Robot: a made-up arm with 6 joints.
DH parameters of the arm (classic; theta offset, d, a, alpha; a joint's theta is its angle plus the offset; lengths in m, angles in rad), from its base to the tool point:
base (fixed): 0.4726 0 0.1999 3.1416
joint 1: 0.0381 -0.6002 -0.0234 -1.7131
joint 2: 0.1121 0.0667 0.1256 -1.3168
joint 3: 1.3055 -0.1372 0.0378 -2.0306
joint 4: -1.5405 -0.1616 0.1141 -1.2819
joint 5: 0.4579 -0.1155 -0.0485 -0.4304
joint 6: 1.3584 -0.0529 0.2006 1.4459
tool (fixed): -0.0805 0.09 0 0
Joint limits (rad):
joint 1: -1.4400..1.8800
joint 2: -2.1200..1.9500
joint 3: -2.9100..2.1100
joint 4: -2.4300..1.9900
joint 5: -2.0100..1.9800
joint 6: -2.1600..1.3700
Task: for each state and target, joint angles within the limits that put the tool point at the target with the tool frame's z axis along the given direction. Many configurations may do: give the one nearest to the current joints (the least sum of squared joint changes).
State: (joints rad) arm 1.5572 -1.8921 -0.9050 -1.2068 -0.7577 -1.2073
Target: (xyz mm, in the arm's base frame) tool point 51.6 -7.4 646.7 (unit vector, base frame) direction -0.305 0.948 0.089
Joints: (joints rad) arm 0.6813 -2.1200 -0.4354 -0.4218 -0.7421 -1.8565
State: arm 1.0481 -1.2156 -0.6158 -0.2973 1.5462 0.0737
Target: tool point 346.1 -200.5 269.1 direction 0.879 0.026 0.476
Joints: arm 0.4190 -1.3047 0.1231 -0.4671 0.9238 -0.7234
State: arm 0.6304 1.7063 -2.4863 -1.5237 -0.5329 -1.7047
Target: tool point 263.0 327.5 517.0 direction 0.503 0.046 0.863
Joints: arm -0.1844 1.2226 -2.9100 -1.6552 -1.3396 -1.0178
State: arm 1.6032 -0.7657 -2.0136 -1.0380 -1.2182 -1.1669
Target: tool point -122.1 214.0 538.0 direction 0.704 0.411 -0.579
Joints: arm 1.0823 -1.0359 -1.6932 -1.5813 -1.2920 -0.8448
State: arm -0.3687 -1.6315 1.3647 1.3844 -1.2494 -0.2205
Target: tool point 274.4 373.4 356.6 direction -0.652 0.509 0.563
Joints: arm -0.2600 -1.5816 0.4839 1.4712 -0.8178 -0.1083
